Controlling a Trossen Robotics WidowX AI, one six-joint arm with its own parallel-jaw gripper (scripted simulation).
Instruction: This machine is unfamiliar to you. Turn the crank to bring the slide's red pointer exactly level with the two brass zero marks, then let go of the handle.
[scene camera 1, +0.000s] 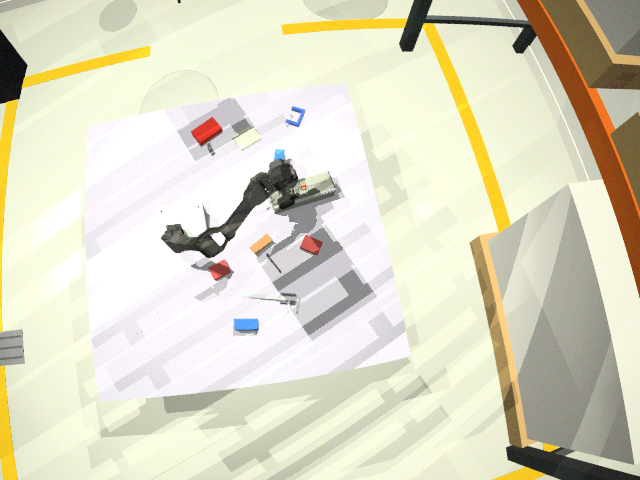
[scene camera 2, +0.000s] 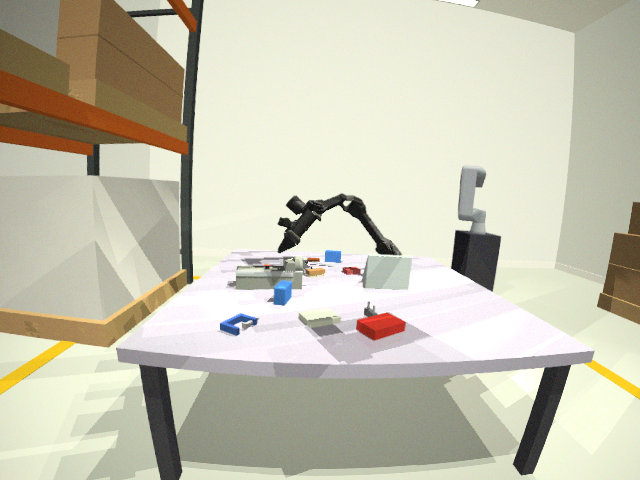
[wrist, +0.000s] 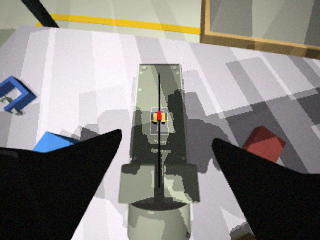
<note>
The gripper (wrist: 168, 138) is open, with nothing in its grasp. Further things: a red block (wrist: 262, 142), a red block (scene camera 2: 379, 326) and a grey crank machine (scene camera 2: 247, 277).
The grey crank machine also shows in the wrist view (wrist: 158, 186).
</note>
